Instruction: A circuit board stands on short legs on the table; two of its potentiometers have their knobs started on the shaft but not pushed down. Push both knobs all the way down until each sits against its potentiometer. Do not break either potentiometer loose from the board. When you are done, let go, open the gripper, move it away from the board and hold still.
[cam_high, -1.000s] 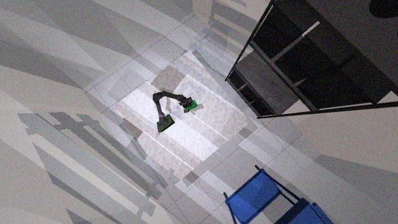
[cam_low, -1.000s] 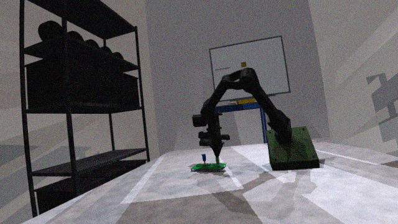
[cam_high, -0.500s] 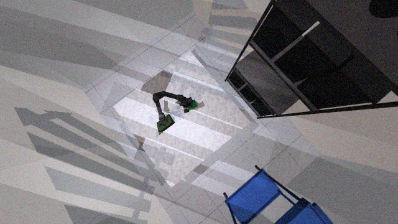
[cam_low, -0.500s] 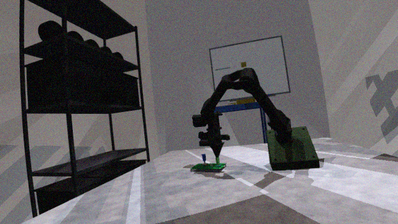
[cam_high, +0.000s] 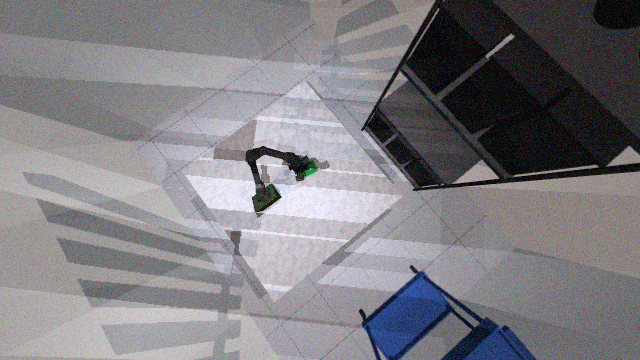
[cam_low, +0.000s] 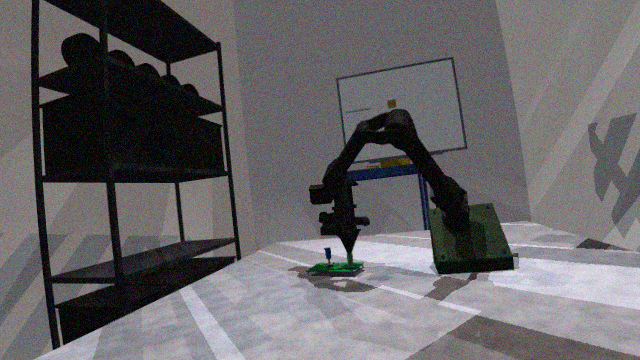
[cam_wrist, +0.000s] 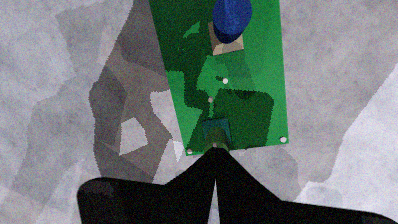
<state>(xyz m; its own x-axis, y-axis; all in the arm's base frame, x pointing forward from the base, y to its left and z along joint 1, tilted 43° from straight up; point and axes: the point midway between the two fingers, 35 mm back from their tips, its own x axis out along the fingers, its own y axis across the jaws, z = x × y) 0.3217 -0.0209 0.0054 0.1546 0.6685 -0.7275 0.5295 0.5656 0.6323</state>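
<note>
Now: the green knob 1 cm below my gripper tip. The rest, counted from my gripper tip: blue knob: 7 cm ahead, 4 cm to the right.
</note>
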